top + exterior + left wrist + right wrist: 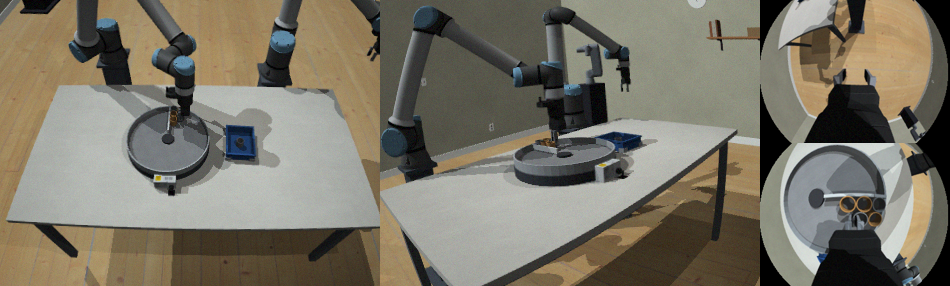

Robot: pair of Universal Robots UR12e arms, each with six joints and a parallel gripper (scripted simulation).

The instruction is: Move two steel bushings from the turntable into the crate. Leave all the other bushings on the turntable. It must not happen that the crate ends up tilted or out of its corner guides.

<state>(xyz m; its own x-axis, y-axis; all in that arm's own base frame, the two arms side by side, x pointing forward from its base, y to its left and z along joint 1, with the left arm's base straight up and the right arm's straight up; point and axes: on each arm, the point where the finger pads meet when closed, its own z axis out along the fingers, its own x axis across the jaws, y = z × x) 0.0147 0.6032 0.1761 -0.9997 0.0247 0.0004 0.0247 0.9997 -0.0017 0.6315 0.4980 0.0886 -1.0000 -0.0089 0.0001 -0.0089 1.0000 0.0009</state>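
Note:
The blue crate is 32 cm to the left of my right hand, 7 cm ahead of it and 6 cm below it.

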